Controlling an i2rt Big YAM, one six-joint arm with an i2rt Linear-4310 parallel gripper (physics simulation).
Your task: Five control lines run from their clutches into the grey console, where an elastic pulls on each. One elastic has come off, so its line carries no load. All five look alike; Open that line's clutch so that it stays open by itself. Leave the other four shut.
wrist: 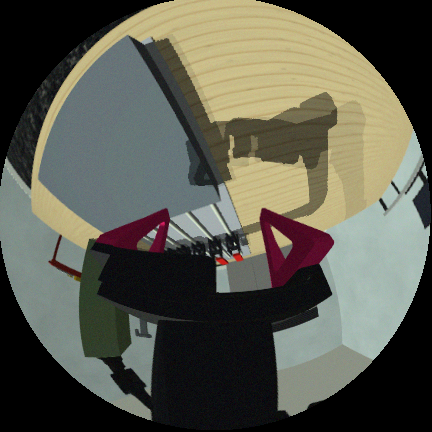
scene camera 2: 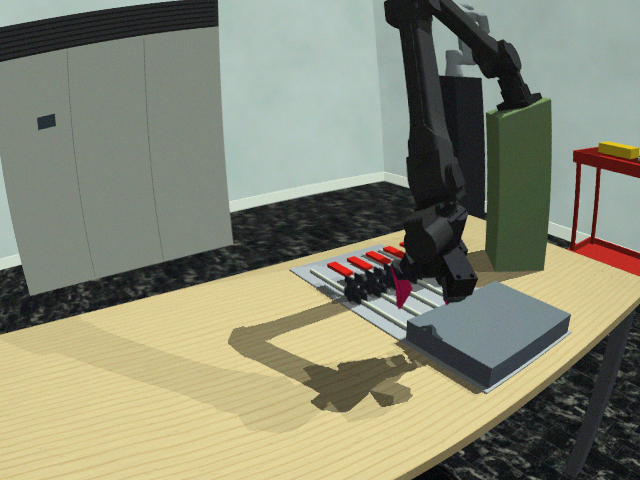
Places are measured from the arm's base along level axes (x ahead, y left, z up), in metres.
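Pixels of known places: gripper, fingertip midpoint: (wrist: 214, 212) (scene camera 2: 422, 304); arm's base, link origin: (wrist: 107, 350) (scene camera 2: 520, 104).
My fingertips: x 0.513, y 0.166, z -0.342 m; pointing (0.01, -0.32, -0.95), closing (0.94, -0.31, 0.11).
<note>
For each thing: its top centre in the pictures, then the offset to it from my fingertips. Level surfaces: height alone.
- grey console, top centre: (wrist: 98, 183) (scene camera 2: 494, 317) 0.138 m back, 0.072 m left, 0.050 m down
- outermost marked here, top centre: (scene camera 2: 365, 301) (wrist: 228, 233) 0.022 m back, 0.221 m right, 0.085 m down
- outermost, top centre: (scene camera 2: 343, 269) (wrist: 237, 256) 0.020 m back, 0.306 m right, 0.038 m down
- wooden table, surface height: 0.097 m down
The grey console (scene camera 2: 491, 325) (wrist: 120, 130) sits on the table at the near end of the lines. Pale control lines, the outermost marked here (scene camera 2: 387, 314) (wrist: 224, 220), run from black clutches (scene camera 2: 354, 288) (wrist: 233, 243) over a light grey plate (scene camera 2: 374, 316) to the console. Four red levers, such as the outermost (scene camera 2: 340, 268) (wrist: 238, 257), show in the scene view and lie flat; part of a fifth shows beside the arm. My gripper (scene camera 2: 423, 301) (wrist: 214, 212) is open, with its magenta fingers spread low over the inner lines, between clutches and console. It hides the far clutches; contact cannot be told.
The arm hangs down in front of a green post (scene camera 2: 519, 191) (wrist: 102, 320) beyond the console. A red cart (scene camera 2: 604, 161) stands beyond the table at the right, and a large grey cabinet (scene camera 2: 108, 155) (wrist: 242, 277) behind it at the left. Arm shadows fall on the wooden table (scene camera 2: 336, 444).
</note>
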